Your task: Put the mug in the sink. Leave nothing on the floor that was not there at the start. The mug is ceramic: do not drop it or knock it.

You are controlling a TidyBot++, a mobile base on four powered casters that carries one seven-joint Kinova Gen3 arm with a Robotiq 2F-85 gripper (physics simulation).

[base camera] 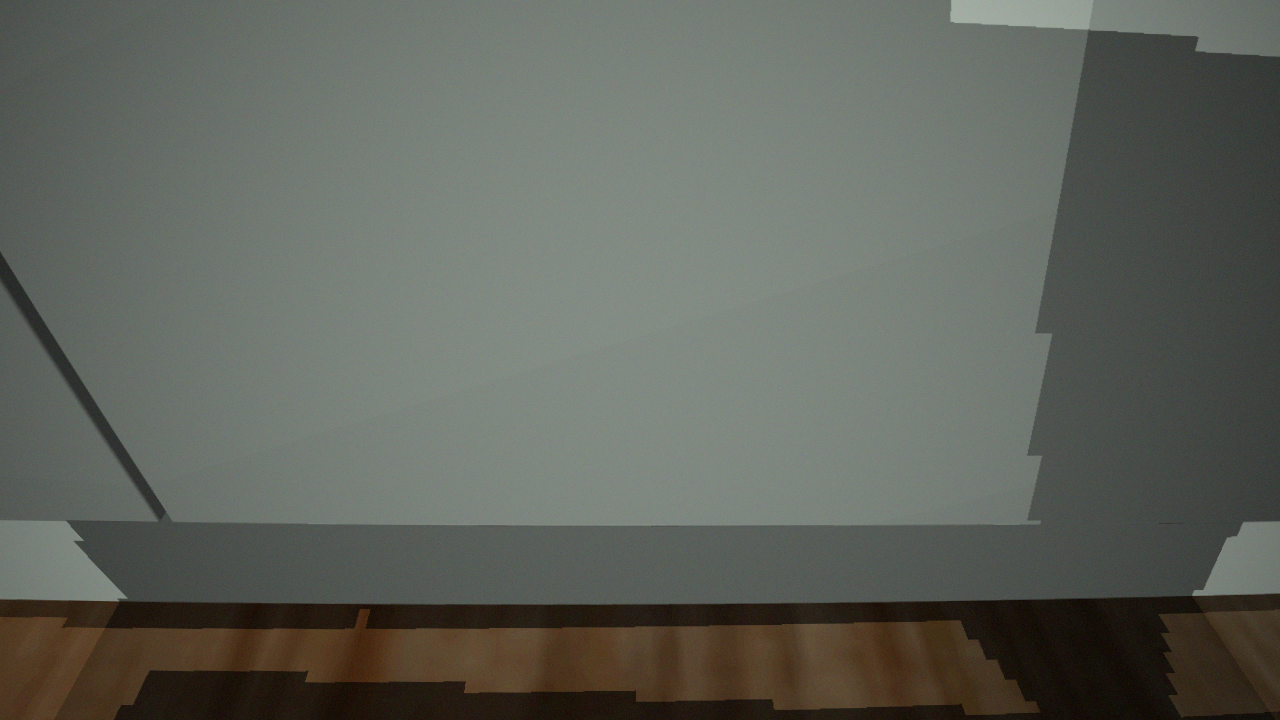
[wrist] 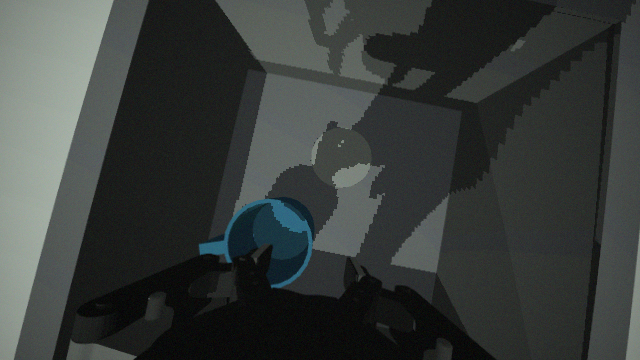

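Note:
A blue mug stands upright on the floor of the grey sink in the wrist view, near the basin's lower left side, its handle pointing left. My gripper is open, with nothing between its fingers. It is above the mug; the left finger overlaps the mug's opening in this view and the right finger is off to the mug's right. The fingers hide part of the mug's near rim. The mug and the gripper do not show in the base camera view.
The sink's round drain lies beyond the mug. The basin's walls rise around it, with a pale counter to the left. In the base camera view a grey cabinet front stands close ahead, above a wooden floor.

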